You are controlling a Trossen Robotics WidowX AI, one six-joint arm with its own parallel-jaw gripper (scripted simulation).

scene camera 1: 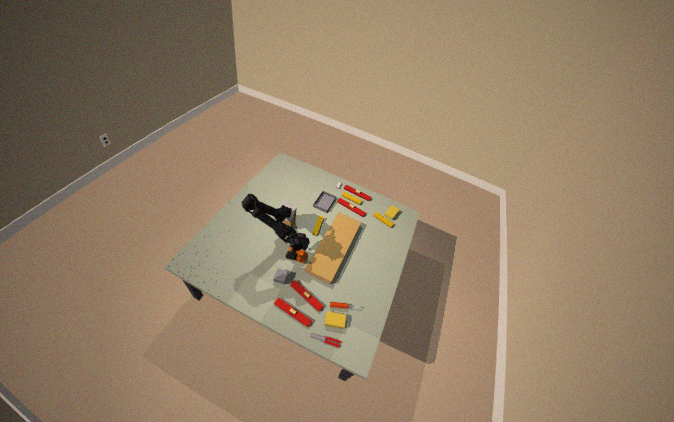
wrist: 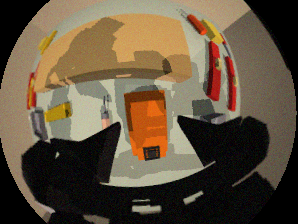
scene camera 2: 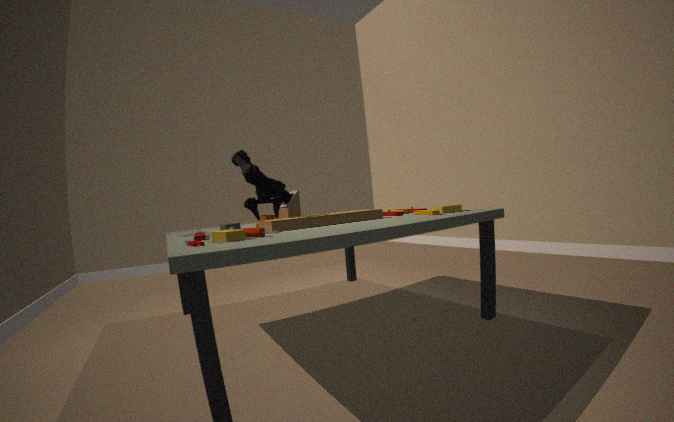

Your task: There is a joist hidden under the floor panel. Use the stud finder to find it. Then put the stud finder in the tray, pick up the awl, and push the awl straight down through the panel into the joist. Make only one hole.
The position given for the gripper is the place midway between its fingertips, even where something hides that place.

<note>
The gripper (wrist: 149, 121) is open and holds nothing. Further things: an orange stud finder (wrist: 145, 111).
</note>
